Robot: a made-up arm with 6 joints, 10 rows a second.
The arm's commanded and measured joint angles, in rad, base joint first. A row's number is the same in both.
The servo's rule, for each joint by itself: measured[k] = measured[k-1] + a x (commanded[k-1-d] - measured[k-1]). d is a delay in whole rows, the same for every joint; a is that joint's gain. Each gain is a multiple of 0.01, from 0.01 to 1. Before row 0 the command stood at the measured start. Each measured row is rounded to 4 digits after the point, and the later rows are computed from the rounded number. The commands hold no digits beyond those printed.
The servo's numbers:
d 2
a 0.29 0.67 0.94 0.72 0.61 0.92
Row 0, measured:
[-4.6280 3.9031 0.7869 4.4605 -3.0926 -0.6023]
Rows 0 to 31, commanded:
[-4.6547 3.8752 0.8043 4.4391 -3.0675 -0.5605]
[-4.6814 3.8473 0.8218 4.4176 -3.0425 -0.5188]
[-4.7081 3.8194 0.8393 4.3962 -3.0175 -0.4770]
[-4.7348 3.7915 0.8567 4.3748 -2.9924 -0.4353]
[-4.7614 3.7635 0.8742 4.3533 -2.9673 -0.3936]
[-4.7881 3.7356 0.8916 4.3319 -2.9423 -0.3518]
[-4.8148 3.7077 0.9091 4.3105 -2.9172 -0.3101]
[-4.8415 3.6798 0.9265 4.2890 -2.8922 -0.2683]
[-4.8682 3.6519 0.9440 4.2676 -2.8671 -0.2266]
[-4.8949 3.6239 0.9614 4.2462 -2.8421 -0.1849]
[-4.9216 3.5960 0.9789 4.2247 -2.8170 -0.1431]
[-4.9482 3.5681 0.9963 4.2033 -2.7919 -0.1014]
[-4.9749 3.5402 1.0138 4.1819 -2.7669 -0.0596]
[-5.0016 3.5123 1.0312 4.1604 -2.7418 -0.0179]
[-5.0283 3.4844 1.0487 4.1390 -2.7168 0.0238]
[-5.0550 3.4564 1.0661 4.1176 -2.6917 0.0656]
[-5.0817 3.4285 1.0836 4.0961 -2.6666 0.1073]
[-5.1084 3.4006 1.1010 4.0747 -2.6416 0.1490]
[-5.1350 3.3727 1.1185 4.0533 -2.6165 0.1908]
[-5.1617 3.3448 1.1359 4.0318 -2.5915 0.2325]
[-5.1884 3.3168 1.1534 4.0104 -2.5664 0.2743]
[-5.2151 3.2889 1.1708 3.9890 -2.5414 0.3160]
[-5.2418 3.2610 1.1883 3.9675 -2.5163 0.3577]
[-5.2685 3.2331 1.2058 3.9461 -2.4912 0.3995]
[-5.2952 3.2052 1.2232 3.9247 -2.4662 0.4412]
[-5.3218 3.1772 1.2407 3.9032 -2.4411 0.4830]
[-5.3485 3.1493 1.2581 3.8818 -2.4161 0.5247]
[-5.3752 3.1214 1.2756 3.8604 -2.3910 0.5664]
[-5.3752 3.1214 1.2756 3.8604 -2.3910 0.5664]
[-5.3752 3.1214 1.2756 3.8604 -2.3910 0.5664]
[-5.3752 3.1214 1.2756 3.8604 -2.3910 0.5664]
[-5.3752 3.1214 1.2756 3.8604 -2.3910 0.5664]
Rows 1 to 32, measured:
[-4.6280 3.9031 0.7869 4.4605 -3.0926 -0.6023]
[-4.6280 3.9031 0.7869 4.4605 -3.0926 -0.6023]
[-4.6357 3.8844 0.8033 4.4451 -3.0773 -0.5638]
[-4.6490 3.8595 0.8207 4.4253 -3.0561 -0.5224]
[-4.6661 3.8326 0.8382 4.4043 -3.0326 -0.4806]
[-4.6860 3.8051 0.8556 4.3831 -3.0081 -0.4389]
[-4.7079 3.7772 0.8731 4.3616 -2.9832 -0.3972]
[-4.7312 3.7493 0.8905 4.3402 -2.9583 -0.3554]
[-4.7554 3.7214 0.9080 4.3188 -2.9332 -0.3137]
[-4.7804 3.6935 0.9254 4.2973 -2.9082 -0.2719]
[-4.8059 3.6656 0.9429 4.2759 -2.8831 -0.2302]
[-4.8317 3.6377 0.9603 4.2545 -2.8581 -0.1885]
[-4.8578 3.6098 0.9778 4.2330 -2.8330 -0.1467]
[-4.8840 3.5819 0.9952 4.2116 -2.8079 -0.1050]
[-4.9104 3.5540 1.0127 4.1902 -2.7829 -0.0632]
[-4.9368 3.5261 1.0301 4.1687 -2.7578 -0.0215]
[-4.9633 3.4982 1.0476 4.1473 -2.7328 0.0202]
[-4.9899 3.4702 1.0650 4.1259 -2.7077 0.0620]
[-5.0165 3.4423 1.0825 4.1044 -2.6826 0.1037]
[-5.0432 3.4144 1.0999 4.0830 -2.6576 0.1454]
[-5.0698 3.3865 1.1174 4.0616 -2.6325 0.1872]
[-5.0965 3.3586 1.1348 4.0401 -2.6075 0.2289]
[-5.1232 3.3306 1.1523 4.0187 -2.5824 0.2707]
[-5.1499 3.3027 1.1697 3.9973 -2.5574 0.3124]
[-5.1766 3.2748 1.1872 3.9758 -2.5323 0.3541]
[-5.2033 3.2469 1.2047 3.9544 -2.5072 0.3959]
[-5.2300 3.2190 1.2221 3.9330 -2.4822 0.4376]
[-5.2566 3.1910 1.2396 3.9115 -2.4571 0.4794]
[-5.2833 3.1631 1.2570 3.8901 -2.4321 0.5211]
[-5.3100 3.1352 1.2745 3.8687 -2.4070 0.5628]
[-5.3289 3.1260 1.2755 3.8627 -2.3972 0.5661]
[-5.3423 3.1229 1.2756 3.8610 -2.3934 0.5664]

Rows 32 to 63, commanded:
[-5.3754 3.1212 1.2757 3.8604 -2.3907 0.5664]
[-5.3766 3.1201 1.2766 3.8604 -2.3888 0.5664]
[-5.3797 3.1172 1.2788 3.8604 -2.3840 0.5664]
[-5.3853 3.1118 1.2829 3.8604 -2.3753 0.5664]
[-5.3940 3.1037 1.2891 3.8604 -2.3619 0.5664]
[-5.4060 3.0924 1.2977 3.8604 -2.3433 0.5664]
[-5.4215 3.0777 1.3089 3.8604 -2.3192 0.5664]
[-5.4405 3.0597 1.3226 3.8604 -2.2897 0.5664]
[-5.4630 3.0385 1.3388 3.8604 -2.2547 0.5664]
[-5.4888 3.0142 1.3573 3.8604 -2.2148 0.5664]
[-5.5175 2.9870 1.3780 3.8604 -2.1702 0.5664]
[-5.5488 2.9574 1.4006 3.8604 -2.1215 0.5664]
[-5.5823 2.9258 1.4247 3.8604 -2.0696 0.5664]
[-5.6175 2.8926 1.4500 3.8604 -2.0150 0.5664]
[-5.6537 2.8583 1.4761 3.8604 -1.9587 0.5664]
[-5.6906 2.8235 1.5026 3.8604 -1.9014 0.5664]
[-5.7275 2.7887 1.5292 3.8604 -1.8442 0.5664]
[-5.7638 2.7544 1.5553 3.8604 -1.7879 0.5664]
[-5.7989 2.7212 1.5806 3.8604 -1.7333 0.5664]
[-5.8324 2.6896 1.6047 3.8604 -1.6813 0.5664]
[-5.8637 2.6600 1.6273 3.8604 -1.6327 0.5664]
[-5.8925 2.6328 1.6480 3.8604 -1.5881 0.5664]
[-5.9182 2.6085 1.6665 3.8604 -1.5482 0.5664]
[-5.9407 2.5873 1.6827 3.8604 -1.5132 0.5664]
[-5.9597 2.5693 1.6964 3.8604 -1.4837 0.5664]
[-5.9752 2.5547 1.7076 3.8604 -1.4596 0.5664]
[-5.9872 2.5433 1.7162 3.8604 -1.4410 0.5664]
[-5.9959 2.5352 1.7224 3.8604 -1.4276 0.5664]
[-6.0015 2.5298 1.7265 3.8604 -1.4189 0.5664]
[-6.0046 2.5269 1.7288 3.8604 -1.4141 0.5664]
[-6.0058 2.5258 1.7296 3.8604 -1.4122 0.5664]
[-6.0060 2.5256 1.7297 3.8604 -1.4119 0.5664]
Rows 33 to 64, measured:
[-5.3518 3.1219 1.2756 3.8606 -2.3919 0.5664]
[-5.3586 3.1216 1.2756 3.8605 -2.3914 0.5664]
[-5.3635 3.1213 1.2757 3.8604 -2.3910 0.5664]
[-5.3673 3.1205 1.2765 3.8604 -2.3897 0.5664]
[-5.3709 3.1183 1.2787 3.8604 -2.3862 0.5664]
[-5.3751 3.1139 1.2826 3.8604 -2.3796 0.5664]
[-5.3806 3.1071 1.2887 3.8604 -2.3688 0.5664]
[-5.3880 3.0973 1.2972 3.8604 -2.3532 0.5664]
[-5.3977 3.0842 1.3082 3.8604 -2.3325 0.5664]
[-5.4101 3.0678 1.3217 3.8604 -2.3064 0.5664]
[-5.4254 3.0482 1.3378 3.8604 -2.2749 0.5664]
[-5.4438 3.0254 1.3561 3.8604 -2.2382 0.5664]
[-5.4652 2.9997 1.3767 3.8604 -2.1967 0.5664]
[-5.4894 2.9714 1.3992 3.8604 -2.1508 0.5664]
[-5.5163 2.9408 1.4232 3.8604 -2.1013 0.5664]
[-5.5456 2.9085 1.4484 3.8604 -2.0487 0.5664]
[-5.5769 2.8749 1.4744 3.8604 -1.9938 0.5664]
[-5.6099 2.8405 1.5009 3.8604 -1.9374 0.5664]
[-5.6440 2.8058 1.5275 3.8604 -1.8805 0.5664]
[-5.6787 2.7714 1.5536 3.8604 -1.8240 0.5664]
[-5.7136 2.7378 1.5790 3.8604 -1.7687 0.5664]
[-5.7481 2.7055 1.6032 3.8604 -1.7154 0.5664]
[-5.7816 2.6750 1.6259 3.8604 -1.6650 0.5664]
[-5.8138 2.6467 1.6467 3.8604 -1.6181 0.5664]
[-5.8441 2.6211 1.6653 3.8604 -1.5755 0.5664]
[-5.8721 2.5985 1.6817 3.8604 -1.5375 0.5664]
[-5.8975 2.5789 1.6955 3.8604 -1.5047 0.5664]
[-5.9200 2.5627 1.7069 3.8604 -1.4772 0.5664]
[-5.9395 2.5497 1.7156 3.8604 -1.4551 0.5664]
[-5.9559 2.5400 1.7220 3.8604 -1.4383 0.5664]
[-5.9691 2.5332 1.7262 3.8604 -1.4265 0.5664]
[-5.9794 2.5290 1.7286 3.8604 -1.4189 0.5664]

